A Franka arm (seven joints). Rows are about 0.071 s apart.
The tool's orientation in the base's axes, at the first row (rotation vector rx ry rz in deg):
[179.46, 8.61, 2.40]
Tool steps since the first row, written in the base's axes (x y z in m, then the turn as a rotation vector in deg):
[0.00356, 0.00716, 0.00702, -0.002, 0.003, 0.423]
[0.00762, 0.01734, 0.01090, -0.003, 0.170, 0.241]
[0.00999, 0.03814, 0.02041, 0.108, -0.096, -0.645]
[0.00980, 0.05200, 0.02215, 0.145, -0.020, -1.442]
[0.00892, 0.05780, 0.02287, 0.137, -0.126, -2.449]
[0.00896, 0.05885, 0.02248, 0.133, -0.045, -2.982]
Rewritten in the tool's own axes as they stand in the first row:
[0.00441, -0.00674, -0.00695, 0.009, 0.000, -0.423]
[0.00953, -0.01646, -0.01076, 0.020, -0.168, -0.242]
[0.01413, -0.03687, -0.02030, 0.081, 0.101, 0.648]
[0.01532, -0.05067, -0.02210, 0.104, 0.024, 1.445]
[0.01502, -0.05652, -0.02287, 0.060, 0.122, 2.452]
[0.01515, -0.05757, -0.02248, 0.049, 0.037, 2.985]

